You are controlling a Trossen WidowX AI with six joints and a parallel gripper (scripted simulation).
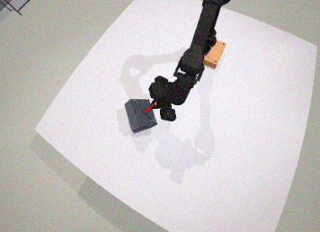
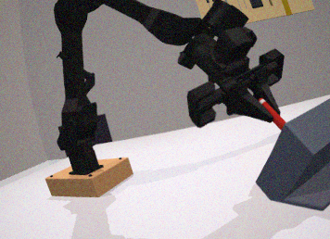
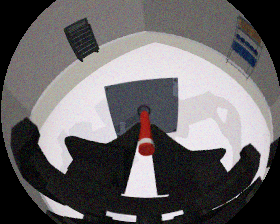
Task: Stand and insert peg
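Now: gripper tip 50 mm short of the grey sloped panel, 30 mm to the left of it and 50 mm above it. The rest, counted from my gripper tip: red peg 10 mm behind, 10 mm to the left, 10 mm above.
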